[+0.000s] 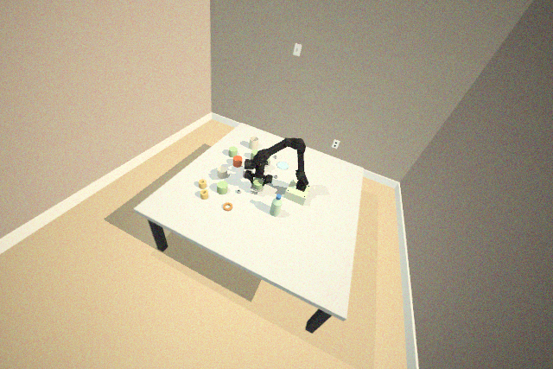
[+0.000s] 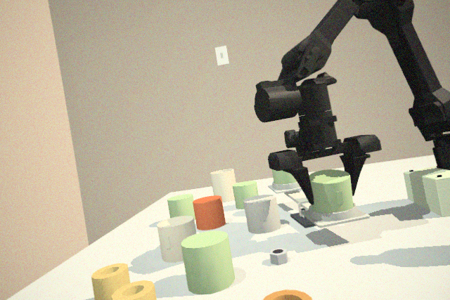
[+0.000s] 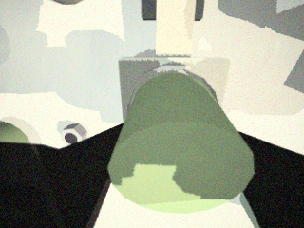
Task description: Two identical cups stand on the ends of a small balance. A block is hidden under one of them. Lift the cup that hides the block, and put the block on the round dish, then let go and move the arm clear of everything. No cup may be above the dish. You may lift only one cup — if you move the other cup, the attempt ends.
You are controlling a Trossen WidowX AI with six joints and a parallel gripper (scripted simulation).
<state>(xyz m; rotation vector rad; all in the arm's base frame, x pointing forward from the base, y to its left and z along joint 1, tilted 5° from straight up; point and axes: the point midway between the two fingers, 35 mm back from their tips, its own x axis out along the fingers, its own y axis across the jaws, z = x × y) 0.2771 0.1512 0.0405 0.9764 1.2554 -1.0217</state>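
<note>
My gripper tip is now 4 cm short of the balance, 13 cm to the left of it and 3 cm above it. Also, from my gripper tip: cream cylinder 30 cm ahead, 1 cm to the left, 3 cm below; then small grey-blue block 1 cm to the right, 1 cm below; then grey cylinder 13 cm ahead, 9 cm to the right, 3 cm below.
</note>
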